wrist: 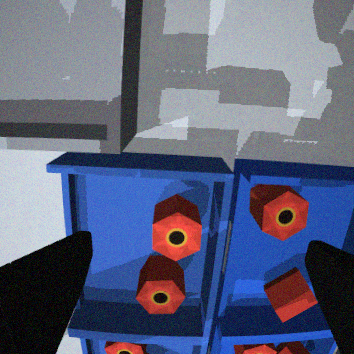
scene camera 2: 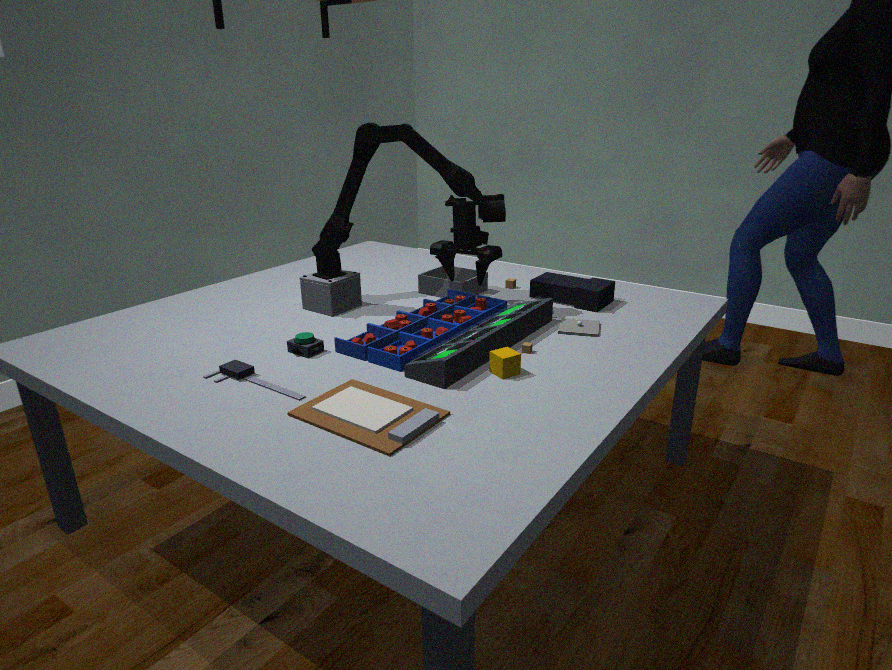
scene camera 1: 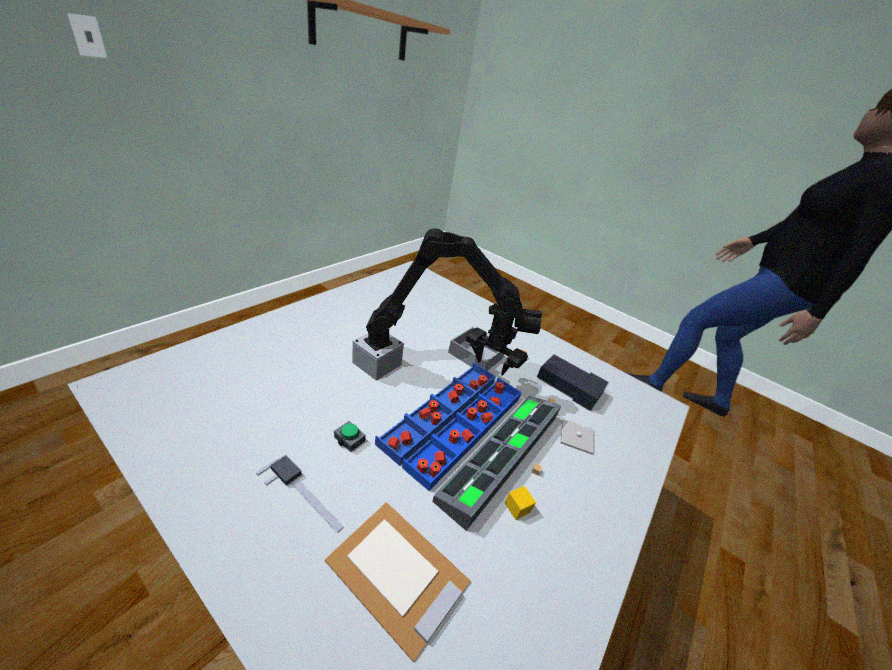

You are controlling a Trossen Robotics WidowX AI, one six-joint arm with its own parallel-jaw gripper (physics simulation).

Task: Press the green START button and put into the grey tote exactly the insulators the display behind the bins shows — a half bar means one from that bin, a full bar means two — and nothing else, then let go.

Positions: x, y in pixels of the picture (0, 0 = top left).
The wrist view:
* my gripper: 201, 248
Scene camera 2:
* my gripper: 466, 283
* yellow cube: 505, 362, on the table
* black box: 594, 294
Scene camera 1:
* my gripper: 490, 368
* grey plate: 585, 442
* black box: 585, 389
